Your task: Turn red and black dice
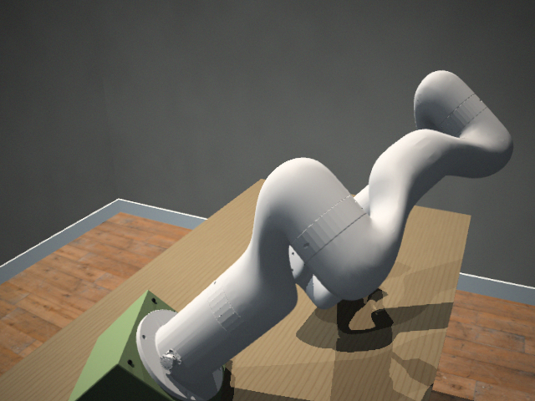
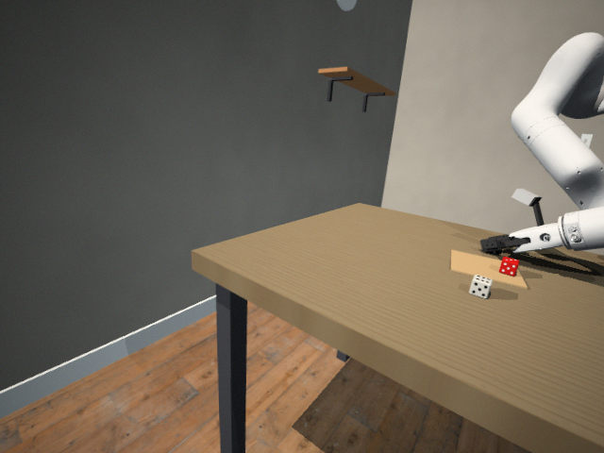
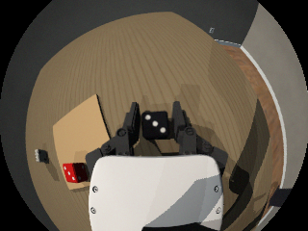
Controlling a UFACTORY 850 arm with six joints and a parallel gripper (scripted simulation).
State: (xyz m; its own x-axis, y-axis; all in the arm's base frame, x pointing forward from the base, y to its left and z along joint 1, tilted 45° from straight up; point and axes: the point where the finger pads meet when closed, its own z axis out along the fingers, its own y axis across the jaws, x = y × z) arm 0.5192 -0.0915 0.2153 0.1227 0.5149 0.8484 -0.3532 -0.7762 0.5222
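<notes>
My gripper is now 1 cm above the black die. The rest, counted from my hand: red die: 3 cm behind, 15 cm to the left, 1 cm below; then tan mat: 2 cm ahead, 14 cm to the left, 2 cm below; then white die: 2 cm ahead, 29 cm to the left, 1 cm below.
</notes>
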